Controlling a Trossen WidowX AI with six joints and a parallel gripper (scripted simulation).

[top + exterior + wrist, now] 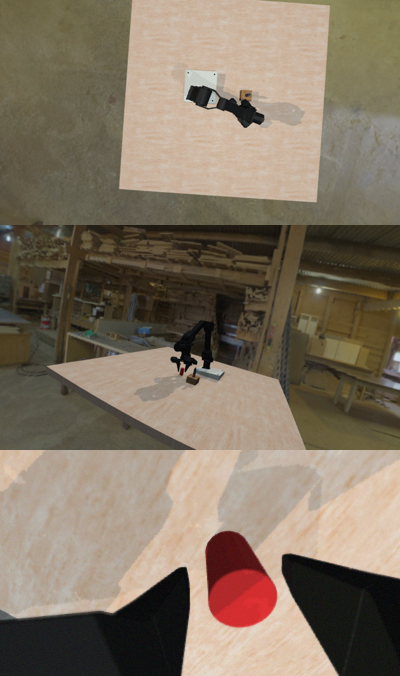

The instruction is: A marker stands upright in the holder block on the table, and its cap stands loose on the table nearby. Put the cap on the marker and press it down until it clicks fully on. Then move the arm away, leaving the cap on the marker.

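My gripper tip is right at the red cap. The rest, counted from my gripper tip: holder block 11 cm to the left, 7 cm ahead.
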